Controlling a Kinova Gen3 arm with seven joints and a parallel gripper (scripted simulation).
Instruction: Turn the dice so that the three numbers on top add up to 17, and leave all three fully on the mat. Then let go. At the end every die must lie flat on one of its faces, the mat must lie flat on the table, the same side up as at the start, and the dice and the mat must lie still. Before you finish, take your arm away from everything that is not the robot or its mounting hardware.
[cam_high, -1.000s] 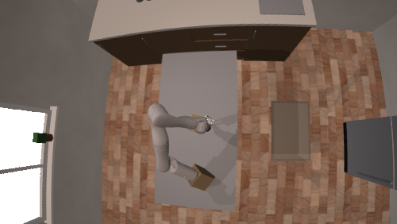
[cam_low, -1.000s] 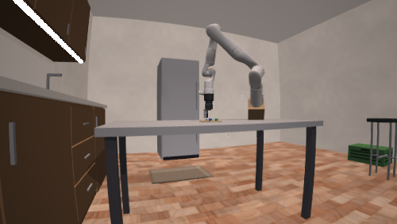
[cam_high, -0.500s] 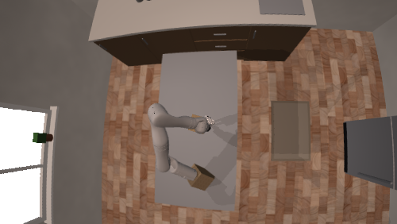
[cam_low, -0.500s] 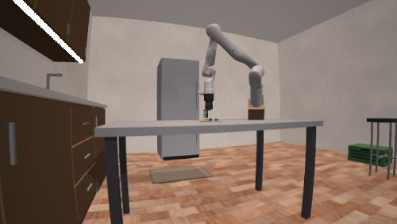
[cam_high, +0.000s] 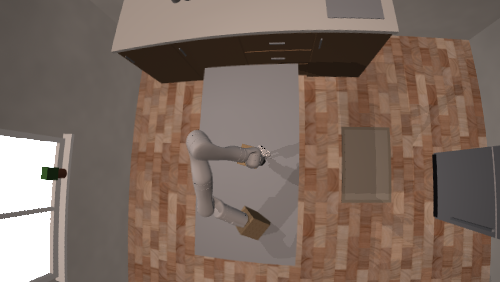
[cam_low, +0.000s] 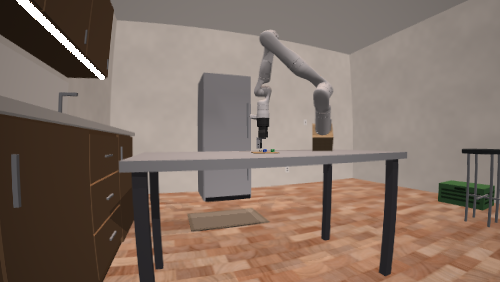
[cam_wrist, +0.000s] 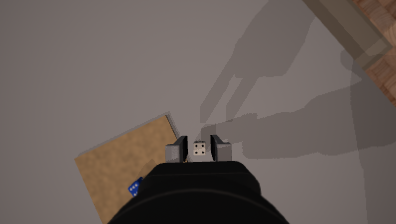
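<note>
Now: hand 1 cm past the white die and 3 cm above it. The rest, counted from my hand: tan mat: 1 cm behind, 10 cm to the left, 4 cm below; blue die: 1 cm behind, 10 cm to the left, 3 cm below; green die: 6 cm behind, 9 cm to the left, 3 cm below.
</note>
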